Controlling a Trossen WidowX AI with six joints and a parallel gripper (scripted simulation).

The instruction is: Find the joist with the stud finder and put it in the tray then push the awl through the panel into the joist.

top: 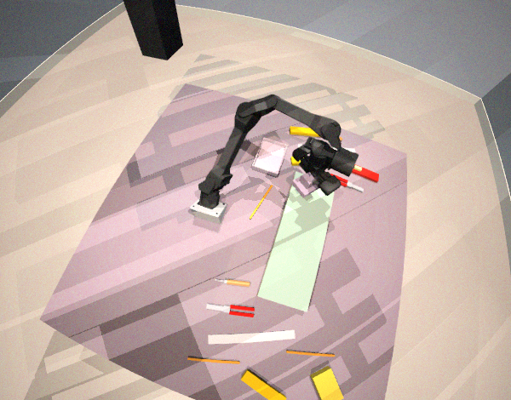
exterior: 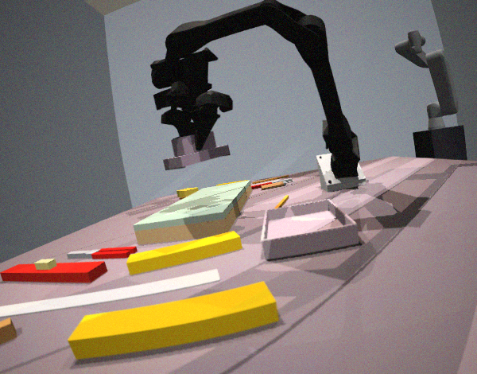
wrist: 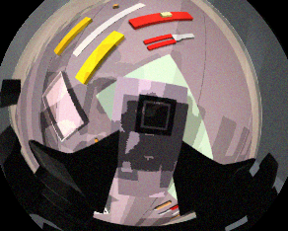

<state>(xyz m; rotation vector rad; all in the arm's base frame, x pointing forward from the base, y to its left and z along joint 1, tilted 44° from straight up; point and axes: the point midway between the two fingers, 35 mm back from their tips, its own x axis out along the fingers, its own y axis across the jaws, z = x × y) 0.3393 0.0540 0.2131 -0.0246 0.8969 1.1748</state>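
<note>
The tray lies 19 cm behind my gripper tip, 14 cm below it and 13 cm to the left of it. From my gripper tip the other things lie so: red level: 24 cm to the left, 21 cm ahead, 14 cm below; then stud finder: 2 cm above, 1 cm to the left; then awl: 42 cm to the right, 16 cm behind, 15 cm below.
</note>
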